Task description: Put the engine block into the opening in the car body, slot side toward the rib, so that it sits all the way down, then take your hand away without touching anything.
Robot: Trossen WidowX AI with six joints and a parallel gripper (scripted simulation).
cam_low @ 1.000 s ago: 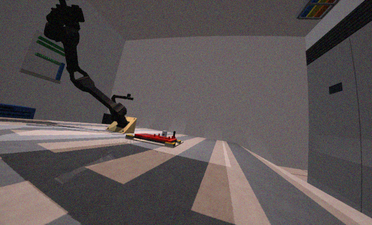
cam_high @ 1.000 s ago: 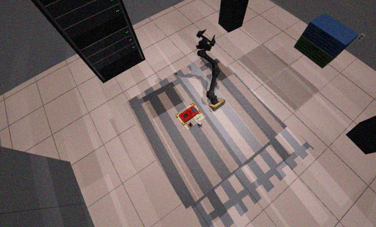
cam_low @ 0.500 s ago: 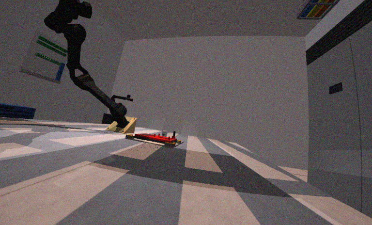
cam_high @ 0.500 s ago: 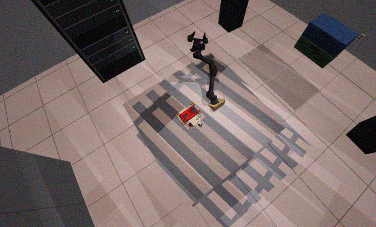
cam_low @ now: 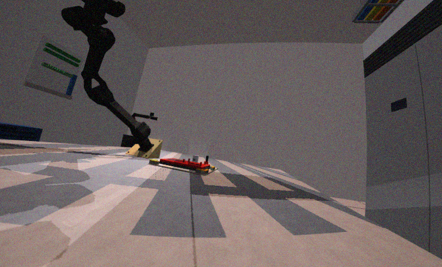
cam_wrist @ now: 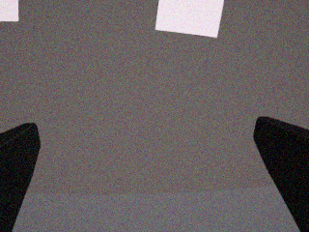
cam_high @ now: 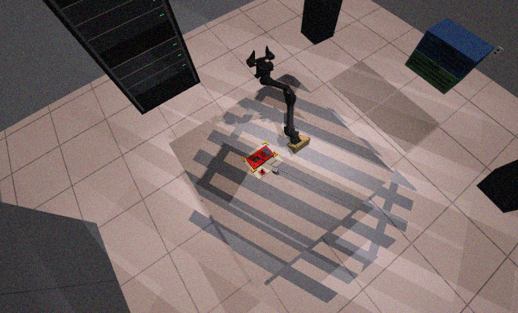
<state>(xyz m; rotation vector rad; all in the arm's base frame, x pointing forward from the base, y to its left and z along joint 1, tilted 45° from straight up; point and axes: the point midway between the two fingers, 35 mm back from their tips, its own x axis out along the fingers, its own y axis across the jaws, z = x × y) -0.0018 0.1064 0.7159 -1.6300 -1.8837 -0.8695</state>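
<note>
Right now the engine block is 640 mm below my gripper tip, 530 mm to the left of it and 230 mm ahead of it.
</note>
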